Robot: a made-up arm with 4 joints.
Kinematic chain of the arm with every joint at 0, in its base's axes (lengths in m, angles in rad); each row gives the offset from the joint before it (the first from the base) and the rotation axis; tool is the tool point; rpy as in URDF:
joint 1: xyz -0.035 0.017 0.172 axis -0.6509 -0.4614 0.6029
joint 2: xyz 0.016 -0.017 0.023 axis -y
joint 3: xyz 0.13 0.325 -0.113 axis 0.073 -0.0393 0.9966
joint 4: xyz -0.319 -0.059 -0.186 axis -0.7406 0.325 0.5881
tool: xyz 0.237 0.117 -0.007 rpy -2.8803 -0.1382 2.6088
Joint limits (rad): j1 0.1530..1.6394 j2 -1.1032..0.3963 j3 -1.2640..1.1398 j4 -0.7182..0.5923
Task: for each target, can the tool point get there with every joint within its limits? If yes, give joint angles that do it. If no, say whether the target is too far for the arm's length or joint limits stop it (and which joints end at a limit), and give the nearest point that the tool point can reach.
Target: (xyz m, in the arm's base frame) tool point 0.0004 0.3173 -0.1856
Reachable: yes | joints 0.4033 -0.0827 -0.2935 -0.0690
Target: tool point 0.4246 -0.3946 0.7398
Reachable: no: joint limits stop it (at a limit: joint 1, joint 4) | nearest point 0.0493 -0.1145 -0.1041 | short by 0.965 m
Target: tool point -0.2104 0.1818 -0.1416
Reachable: yes | joints 0.5232 -0.9105 0.3939 -0.2359
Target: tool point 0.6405 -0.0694 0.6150
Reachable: no: joint limits stop it (at a limit: joint 1, joint 2, joint 3, joint 4) | nearest point 0.2072 0.2540 0.0454 | short by 0.785 m
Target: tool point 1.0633 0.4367 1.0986
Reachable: no: too far | nearest point 0.2072 0.2540 0.0454 | short by 1.369 m
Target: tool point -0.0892 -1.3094 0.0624
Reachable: no: too far | nearest point -0.1233 -0.3319 -0.1226 | short by 0.995 m
